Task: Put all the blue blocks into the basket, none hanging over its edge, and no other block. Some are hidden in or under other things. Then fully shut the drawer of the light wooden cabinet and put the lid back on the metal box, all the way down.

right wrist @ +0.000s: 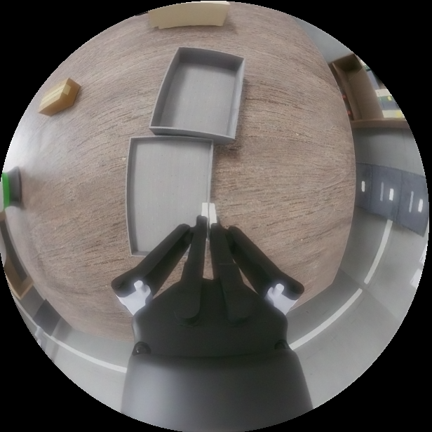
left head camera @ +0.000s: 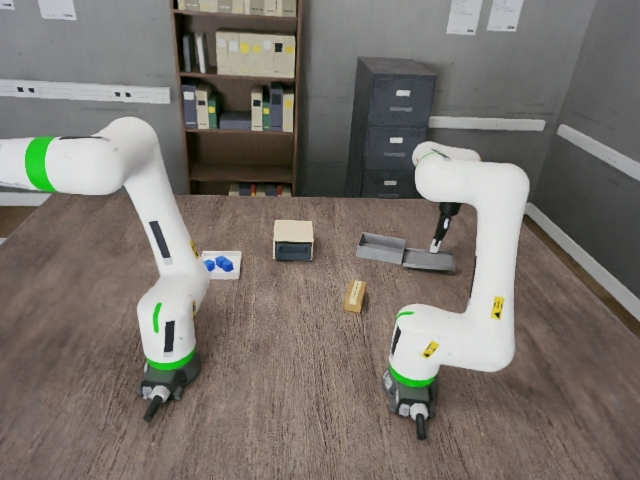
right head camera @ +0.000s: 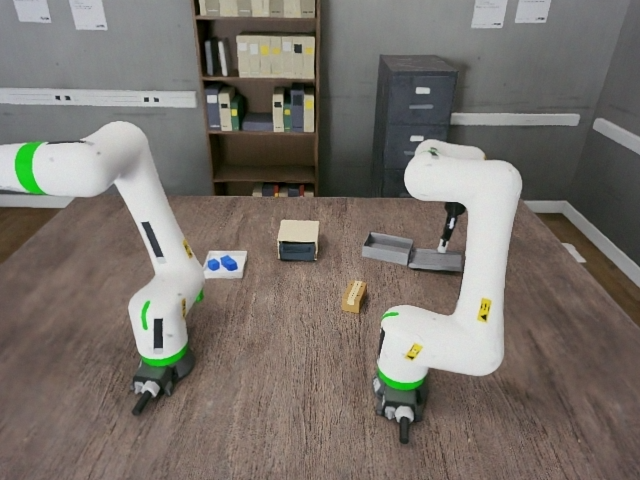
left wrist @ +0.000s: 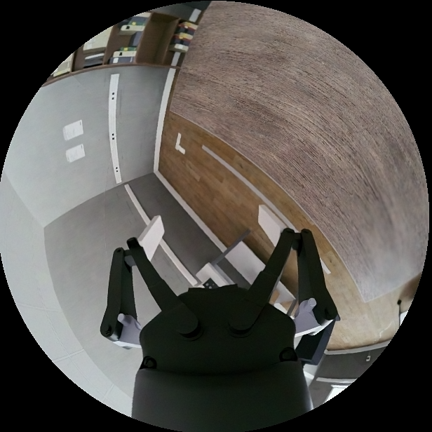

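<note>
Blue blocks (left head camera: 226,265) (right head camera: 213,264) lie inside the white basket (left head camera: 224,275) (right head camera: 227,274), partly behind the left arm in the left head view. The light wooden cabinet (left head camera: 293,230) (right head camera: 298,230) has a dark drawer front (left head camera: 293,251) (right head camera: 297,251); whether it is fully shut is too small to tell. The grey metal box (left head camera: 379,254) (right head camera: 385,254) (right wrist: 192,133) is uncovered and looks empty. Its shallow lid (left head camera: 421,260) (right head camera: 431,259) (right wrist: 167,195) lies hollow side up beside it. My right gripper (left head camera: 435,246) (right head camera: 442,244) (right wrist: 207,210) is shut on the lid's side wall. My left gripper (left wrist: 209,218) is open and empty, away from the table objects.
A small brown carton (left head camera: 355,296) (right head camera: 354,296) (right wrist: 60,96) with a pale strip stands in front of the metal box, towards the arm bases. A bookshelf (left head camera: 175,103) (right head camera: 203,103) and a dark filing cabinet (left head camera: 395,113) (right head camera: 416,113) stand behind the table.
</note>
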